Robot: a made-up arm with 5 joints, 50 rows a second.
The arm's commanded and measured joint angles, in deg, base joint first. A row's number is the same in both.
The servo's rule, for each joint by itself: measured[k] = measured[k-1] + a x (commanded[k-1-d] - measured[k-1]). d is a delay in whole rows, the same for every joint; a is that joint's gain. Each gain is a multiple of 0.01, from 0.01 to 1. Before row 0 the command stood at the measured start. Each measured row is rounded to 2 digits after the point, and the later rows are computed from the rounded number. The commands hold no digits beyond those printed.
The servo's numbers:
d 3
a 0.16 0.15 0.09 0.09 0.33
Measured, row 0: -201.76, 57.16, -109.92, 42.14, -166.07
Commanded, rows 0 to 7: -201.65, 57.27, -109.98, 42.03, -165.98; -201.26, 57.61, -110.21, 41.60, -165.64; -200.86, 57.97, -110.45, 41.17, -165.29; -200.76, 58.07, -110.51, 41.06, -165.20; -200.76, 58.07, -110.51, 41.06, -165.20; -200.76, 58.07, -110.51, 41.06, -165.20; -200.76, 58.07, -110.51, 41.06, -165.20; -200.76, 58.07, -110.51, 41.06, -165.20
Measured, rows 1 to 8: -201.76, 57.16, -109.92, 42.14, -166.07; -201.76, 57.16, -109.92, 42.14, -166.07; -201.76, 57.16, -109.92, 42.14, -166.07; -201.74, 57.18, -109.93, 42.13, -166.04; -201.66, 57.24, -109.96, 42.08, -165.91; -201.53, 57.35, -110.00, 42.00, -165.71; -201.41, 57.46, -110.05, 41.92, -165.54; -201.31, 57.55, -110.09, 41.84, -165.43
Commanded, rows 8 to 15: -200.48, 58.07, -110.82, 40.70, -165.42; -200.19, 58.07, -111.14, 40.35, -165.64; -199.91, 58.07, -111.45, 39.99, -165.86; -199.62, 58.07, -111.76, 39.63, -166.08; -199.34, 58.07, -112.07, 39.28, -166.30; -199.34, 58.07, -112.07, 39.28, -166.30; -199.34, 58.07, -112.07, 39.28, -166.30; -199.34, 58.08, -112.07, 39.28, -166.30
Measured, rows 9 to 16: -201.22, 57.63, -110.13, 41.77, -165.35; -201.15, 57.70, -110.16, 41.71, -165.30; -201.09, 57.76, -110.19, 41.65, -165.27; -200.99, 57.81, -110.25, 41.56, -165.32; -200.86, 57.85, -110.33, 41.45, -165.43; -200.71, 57.88, -110.43, 41.32, -165.57; -200.54, 57.91, -110.55, 41.17, -165.74; -200.35, 57.93, -110.69, 41.00, -165.92
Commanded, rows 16 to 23: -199.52, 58.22, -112.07, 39.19, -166.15; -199.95, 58.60, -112.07, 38.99, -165.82; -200.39, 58.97, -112.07, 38.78, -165.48; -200.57, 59.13, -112.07, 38.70, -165.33; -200.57, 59.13, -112.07, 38.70, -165.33; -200.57, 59.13, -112.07, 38.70, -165.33; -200.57, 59.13, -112.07, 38.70, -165.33; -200.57, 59.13, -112.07, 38.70, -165.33
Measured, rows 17 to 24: -200.19, 57.95, -110.81, 40.85, -166.05; -200.05, 57.97, -110.92, 40.71, -166.13; -199.94, 57.99, -111.02, 40.58, -166.19; -199.87, 58.02, -111.11, 40.45, -166.18; -199.88, 58.11, -111.20, 40.32, -166.06; -199.96, 58.24, -111.28, 40.18, -165.87; -200.06, 58.37, -111.35, 40.05, -165.69; -200.14, 58.48, -111.41, 39.93, -165.57
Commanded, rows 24 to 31: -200.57, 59.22, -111.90, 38.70, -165.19; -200.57, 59.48, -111.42, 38.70, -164.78; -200.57, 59.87, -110.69, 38.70, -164.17; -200.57, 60.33, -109.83, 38.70, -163.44; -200.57, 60.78, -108.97, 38.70, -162.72; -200.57, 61.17, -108.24, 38.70, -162.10; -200.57, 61.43, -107.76, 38.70, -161.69; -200.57, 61.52, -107.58, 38.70, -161.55
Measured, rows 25 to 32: -200.21, 58.58, -111.47, 39.82, -165.49; -200.27, 58.66, -111.52, 39.72, -165.44; -200.32, 58.73, -111.57, 39.63, -165.40; -200.36, 58.80, -111.60, 39.55, -165.33; -200.39, 58.90, -111.58, 39.47, -165.15; -200.42, 59.05, -111.50, 39.40, -164.83; -200.44, 59.24, -111.35, 39.34, -164.37; -200.46, 59.47, -111.14, 39.28, -163.83
